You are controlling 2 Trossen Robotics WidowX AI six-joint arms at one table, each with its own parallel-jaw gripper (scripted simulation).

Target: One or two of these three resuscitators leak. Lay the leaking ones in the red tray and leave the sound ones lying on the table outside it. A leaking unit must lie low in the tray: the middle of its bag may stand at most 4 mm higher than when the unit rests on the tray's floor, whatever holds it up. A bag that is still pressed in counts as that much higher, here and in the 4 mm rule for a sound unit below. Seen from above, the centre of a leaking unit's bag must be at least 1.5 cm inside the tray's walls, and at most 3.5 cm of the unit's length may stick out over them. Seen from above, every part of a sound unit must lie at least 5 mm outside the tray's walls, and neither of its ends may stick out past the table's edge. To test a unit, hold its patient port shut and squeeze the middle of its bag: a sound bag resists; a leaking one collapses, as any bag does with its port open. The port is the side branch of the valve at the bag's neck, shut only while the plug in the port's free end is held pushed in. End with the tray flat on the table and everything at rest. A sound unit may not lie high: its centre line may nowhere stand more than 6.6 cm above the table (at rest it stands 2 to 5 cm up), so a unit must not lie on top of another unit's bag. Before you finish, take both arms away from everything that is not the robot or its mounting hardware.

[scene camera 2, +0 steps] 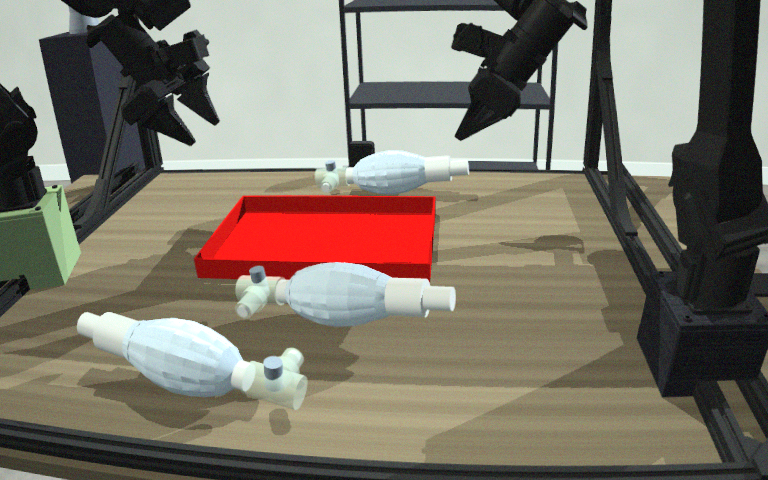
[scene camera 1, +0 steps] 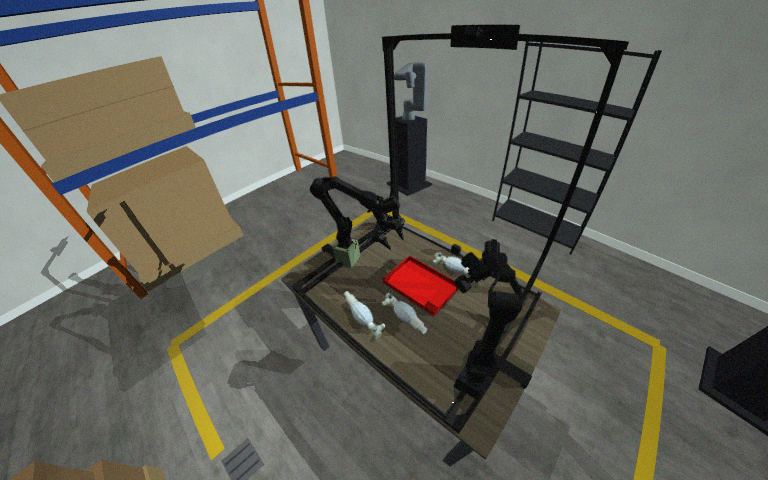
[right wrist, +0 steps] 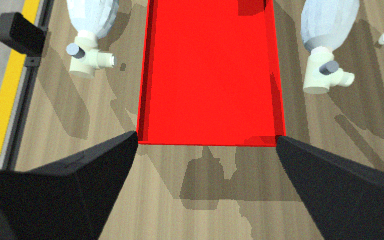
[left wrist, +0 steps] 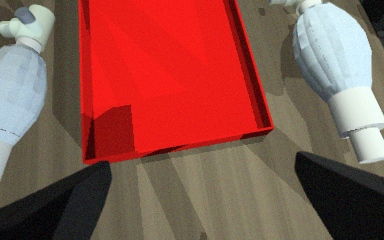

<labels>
red tray: scene camera 2; scene camera 1; right wrist 207,80; left wrist 150,84
same spot on red tray: (scene camera 2: pixel 394 235) = (scene camera 1: pixel 440 291)
</labels>
